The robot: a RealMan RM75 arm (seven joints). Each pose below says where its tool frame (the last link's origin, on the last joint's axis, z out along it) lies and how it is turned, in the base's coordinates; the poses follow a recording.
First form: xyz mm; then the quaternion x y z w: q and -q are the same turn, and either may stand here.
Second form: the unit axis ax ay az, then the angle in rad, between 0 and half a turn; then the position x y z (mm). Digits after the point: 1 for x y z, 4 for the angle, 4 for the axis.
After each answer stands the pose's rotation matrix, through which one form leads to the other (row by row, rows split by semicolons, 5 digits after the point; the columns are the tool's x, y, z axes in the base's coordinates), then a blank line. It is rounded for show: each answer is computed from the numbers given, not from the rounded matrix.
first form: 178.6 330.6 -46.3 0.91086 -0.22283 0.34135 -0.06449
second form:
-0.9128 0.2233 -0.3421 3.0125 178.6 330.6 -46.3
0.66765 -0.36191 0.65059; -0.44996 -0.89238 -0.03464; 0.59310 -0.26961 -0.75864

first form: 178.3 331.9 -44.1 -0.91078 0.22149 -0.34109 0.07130
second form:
-0.9131 0.2221 -0.3420 2.9989 178.3 331.9 -44.1
0.66920 -0.35482 0.65290; -0.45209 -0.89172 -0.02122; 0.58973 -0.28097 -0.75715

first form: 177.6 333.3 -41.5 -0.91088 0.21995 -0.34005 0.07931
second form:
-0.9138 0.2206 -0.3411 2.9828 177.6 333.3 -41.5
0.67198 -0.34676 0.65438; -0.45463 -0.89066 -0.00510; 0.58460 -0.29407 -0.75615

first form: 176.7 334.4 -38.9 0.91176 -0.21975 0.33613 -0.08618
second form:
-0.9152 0.2206 -0.3374 2.9690 176.7 334.4 -38.9
0.67746 -0.34278 0.65081; -0.45865 -0.88857 0.00942; 0.57506 -0.30488 -0.75918

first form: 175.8 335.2 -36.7 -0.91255 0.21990 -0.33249 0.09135
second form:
-0.9164 0.2208 -0.3339 2.9586 175.8 335.2 -36.7
0.68219 -0.34059 0.64700; -0.46209 -0.88660 0.02049; 0.56665 -0.31295 -0.76221

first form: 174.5 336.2 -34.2 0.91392 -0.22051 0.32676 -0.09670
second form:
-0.9182 0.2215 -0.3283 2.9479 174.5 336.2 -34.2
0.68921 -0.33986 0.63991; -0.46625 -0.88405 0.03264; 0.55462 -0.32086 -0.76775

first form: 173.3 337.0 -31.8 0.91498 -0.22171 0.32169 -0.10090
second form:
-0.9197 0.2228 -0.3233 2.9394 173.3 337.0 -31.8
0.69472 -0.34080 0.63342; -0.47063 -0.88133 0.04200; 0.54393 -0.32728 -0.77267

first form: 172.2 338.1 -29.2 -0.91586 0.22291 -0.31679 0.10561
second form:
-0.9210 0.2242 -0.3186 2.9300 172.2 338.1 -29.2
0.69991 -0.34140 0.62736; -0.47522 -0.87832 0.05222; 0.53319 -0.33468 -0.77698

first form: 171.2 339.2 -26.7 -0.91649 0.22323 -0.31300 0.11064
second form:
-0.9222 0.2246 -0.3149 2.9199 171.2 339.2 -26.7
0.70440 -0.33992 0.62312; -0.47844 -0.87585 0.06306; 0.52433 -0.34254 -0.77958

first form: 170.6 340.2 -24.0 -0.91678 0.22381 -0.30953 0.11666
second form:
-0.9231 0.2253 -0.3117 2.9077 170.6 340.2 -24.0
0.70820 -0.33815 0.61976; -0.48259 -0.87260 0.07535; 0.51533 -0.35246 -0.78116

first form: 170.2 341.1 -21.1 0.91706 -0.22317 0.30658 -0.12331
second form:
-0.9241 0.2249 -0.3089 2.8943 170.2 341.1 -21.1
0.71241 -0.33371 0.61734; -0.48493 -0.86998 0.08933; 0.50727 -0.36300 -0.78161

